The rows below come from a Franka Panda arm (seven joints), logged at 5 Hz.
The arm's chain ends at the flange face. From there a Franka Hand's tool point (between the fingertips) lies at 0.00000 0.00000 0.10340 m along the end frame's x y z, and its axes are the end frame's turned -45 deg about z.
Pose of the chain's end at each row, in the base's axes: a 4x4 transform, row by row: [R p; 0 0 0 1], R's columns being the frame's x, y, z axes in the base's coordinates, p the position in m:
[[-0.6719 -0.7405 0.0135 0.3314], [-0.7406 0.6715 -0.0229 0.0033], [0.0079 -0.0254 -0.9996 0.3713], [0 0 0 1]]
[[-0.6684 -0.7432 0.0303 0.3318], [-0.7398 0.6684 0.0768 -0.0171], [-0.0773 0.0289 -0.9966 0.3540], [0 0 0 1]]
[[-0.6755 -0.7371 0.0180 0.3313], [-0.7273 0.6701 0.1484 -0.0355], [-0.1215 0.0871 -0.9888 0.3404], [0 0 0 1]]
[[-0.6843 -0.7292 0.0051 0.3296], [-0.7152 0.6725 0.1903 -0.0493], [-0.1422 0.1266 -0.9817 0.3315], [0 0 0 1]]
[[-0.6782 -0.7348 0.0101 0.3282], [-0.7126 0.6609 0.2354 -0.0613], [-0.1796 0.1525 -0.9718 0.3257], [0 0 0 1]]
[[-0.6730 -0.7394 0.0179 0.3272], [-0.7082 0.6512 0.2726 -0.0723], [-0.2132 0.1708 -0.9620 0.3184], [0 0 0 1]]
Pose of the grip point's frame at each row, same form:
[[0.0485 -0.9987 0.0135 0.3328], [-0.9985 -0.0489 -0.0229 0.0009], [0.0235 -0.0124 -0.9996 0.2679], [0 0 0 1]]
[[0.0529 -0.9982 0.0303 0.3349], [-0.9957 -0.0505 0.0768 -0.0092], [-0.0751 -0.0342 -0.9966 0.2510], [0 0 0 1]]
[[0.0436 -0.9989 0.0180 0.3332], [-0.9881 -0.0404 0.1484 -0.0202], [-0.1475 -0.0243 -0.9888 0.2382], [0 0 0 1]]
[[0.0317 -0.9995 0.0051 0.3301], [-0.9813 -0.0302 0.1903 -0.0296], [-0.1901 -0.0110 -0.9817 0.2300], [0 0 0 1]]
[[0.0400 -0.9991 0.0101 0.3292], [-0.9712 -0.0366 0.2354 -0.0370], [-0.2348 -0.0192 -0.9718 0.2252], [0 0 0 1]]
[[0.0470 -0.9987 0.0179 0.3291], [-0.9612 -0.0403 0.2726 -0.0441], [-0.2715 -0.0300 -0.9620 0.2189], [0 0 0 1]]

